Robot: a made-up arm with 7 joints.
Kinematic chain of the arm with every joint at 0, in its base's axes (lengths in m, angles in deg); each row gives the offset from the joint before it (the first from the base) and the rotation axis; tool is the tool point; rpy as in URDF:
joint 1: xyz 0 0 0.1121 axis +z
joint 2: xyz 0 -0.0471 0.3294 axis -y
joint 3: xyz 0 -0.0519 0.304 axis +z
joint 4: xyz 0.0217 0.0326 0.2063 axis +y
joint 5: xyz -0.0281 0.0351 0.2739 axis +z
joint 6: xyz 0 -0.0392 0.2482 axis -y
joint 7: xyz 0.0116 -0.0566 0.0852 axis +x
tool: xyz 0 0 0 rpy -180 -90 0
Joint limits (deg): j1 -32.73..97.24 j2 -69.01..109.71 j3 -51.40..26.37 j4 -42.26..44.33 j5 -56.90..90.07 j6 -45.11..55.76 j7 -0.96..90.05
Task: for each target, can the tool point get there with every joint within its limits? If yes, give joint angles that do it. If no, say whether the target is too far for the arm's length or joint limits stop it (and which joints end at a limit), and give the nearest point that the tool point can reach.
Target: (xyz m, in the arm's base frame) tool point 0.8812 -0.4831 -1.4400
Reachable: no: too far | nearest point 0.3564 -0.6315 -0.2711 | short by 1.290 m
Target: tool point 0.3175 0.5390 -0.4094
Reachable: no: joint limits stop it (at a limit: joint 2, joint 4, joint 6) | nearest point 0.4979 0.8452 0.2893 | short by 0.784 m
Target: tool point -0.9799 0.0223 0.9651
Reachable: yes | joints -1.85 65.16 1.11 -3.05 76.60 -23.08 34.13
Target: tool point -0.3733 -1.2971 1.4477
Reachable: no: too far | nearest point -0.2525 -0.8773 1.1220 | short by 0.545 m
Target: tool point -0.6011 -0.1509 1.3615
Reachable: yes | joints 3.11 25.25 4.64 -20.38 43.76 12.34 11.32
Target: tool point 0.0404 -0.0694 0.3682
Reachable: no: joint limits stop it (at a limit: joint 1, joint 2, joint 4, joint 6) | nearest point -0.2076 -0.7394 -0.0873 | short by 0.847 m
